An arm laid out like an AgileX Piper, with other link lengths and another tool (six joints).
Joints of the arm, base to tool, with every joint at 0 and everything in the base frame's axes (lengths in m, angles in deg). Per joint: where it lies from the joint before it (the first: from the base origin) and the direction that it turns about. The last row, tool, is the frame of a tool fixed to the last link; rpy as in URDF.
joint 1: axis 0 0 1 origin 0.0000 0.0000 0.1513
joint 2: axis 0 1 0 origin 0.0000 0.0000 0.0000
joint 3: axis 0 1 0 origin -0.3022 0.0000 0.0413
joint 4: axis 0.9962 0 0.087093 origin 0.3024 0.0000 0.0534
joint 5: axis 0 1 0 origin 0.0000 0.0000 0.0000
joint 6: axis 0.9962 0 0.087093 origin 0.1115 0.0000 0.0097
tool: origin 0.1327 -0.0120 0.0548 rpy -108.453 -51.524 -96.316
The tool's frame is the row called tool.
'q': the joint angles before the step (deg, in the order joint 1, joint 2, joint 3, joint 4, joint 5, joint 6). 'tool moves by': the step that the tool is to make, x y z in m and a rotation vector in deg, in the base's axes. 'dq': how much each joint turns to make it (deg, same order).
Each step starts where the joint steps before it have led.
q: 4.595 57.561 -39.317 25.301 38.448 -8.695
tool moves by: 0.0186 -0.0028 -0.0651 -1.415 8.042 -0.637
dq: 0.004 11.287 -0.010 0.258 -3.209 -0.967
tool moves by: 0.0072 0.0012 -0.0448 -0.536 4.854 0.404
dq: -0.004 7.681 0.030 1.934 -2.403 -2.722
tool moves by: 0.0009 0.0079 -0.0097 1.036 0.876 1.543
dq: -0.008 1.996 -0.001 3.565 -0.121 -4.153
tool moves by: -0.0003 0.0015 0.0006 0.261 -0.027 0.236
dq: 0.004 -0.053 -0.004 0.523 0.183 -0.523
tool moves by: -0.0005 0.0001 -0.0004 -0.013 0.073 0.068
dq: -0.002 -0.011 0.054 0.001 0.055 -0.055
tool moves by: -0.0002 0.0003 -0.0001 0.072 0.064 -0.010
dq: 0.017 0.006 -0.001 0.064 0.056 0.018
